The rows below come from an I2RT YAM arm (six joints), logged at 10 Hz.
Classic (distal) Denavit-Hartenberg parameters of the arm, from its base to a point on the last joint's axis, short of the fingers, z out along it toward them. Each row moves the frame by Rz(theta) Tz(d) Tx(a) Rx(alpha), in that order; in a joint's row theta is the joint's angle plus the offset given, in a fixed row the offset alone. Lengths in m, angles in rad.
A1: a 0.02; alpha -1.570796; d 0.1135; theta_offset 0
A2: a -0.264; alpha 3.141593; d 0; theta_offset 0
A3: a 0.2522; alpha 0; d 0; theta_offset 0.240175
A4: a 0.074; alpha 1.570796; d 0; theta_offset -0.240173
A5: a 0; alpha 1.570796; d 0; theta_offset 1.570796
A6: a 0; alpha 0; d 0.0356; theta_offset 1.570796
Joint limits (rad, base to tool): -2.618..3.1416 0..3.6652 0..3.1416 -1.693..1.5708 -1.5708..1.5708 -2.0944..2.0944
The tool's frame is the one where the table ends.
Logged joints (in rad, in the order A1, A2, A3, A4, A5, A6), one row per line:
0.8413, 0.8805, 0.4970, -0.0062, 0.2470, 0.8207
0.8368, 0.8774, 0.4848, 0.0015, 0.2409, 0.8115
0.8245, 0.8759, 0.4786, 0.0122, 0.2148, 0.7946
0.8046, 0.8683, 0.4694, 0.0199, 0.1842, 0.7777
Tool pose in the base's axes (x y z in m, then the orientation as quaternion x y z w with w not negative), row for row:
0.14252, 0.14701, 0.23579, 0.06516, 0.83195, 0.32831, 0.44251
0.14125, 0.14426, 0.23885, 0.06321, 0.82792, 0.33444, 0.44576
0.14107, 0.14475, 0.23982, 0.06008, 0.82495, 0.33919, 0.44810
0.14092, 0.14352, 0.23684, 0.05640, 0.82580, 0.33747, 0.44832
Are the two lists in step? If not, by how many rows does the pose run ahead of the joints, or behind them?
The pose runs 2 rows behind the joints: the pose in row i belongs to the joints in row i - 2.
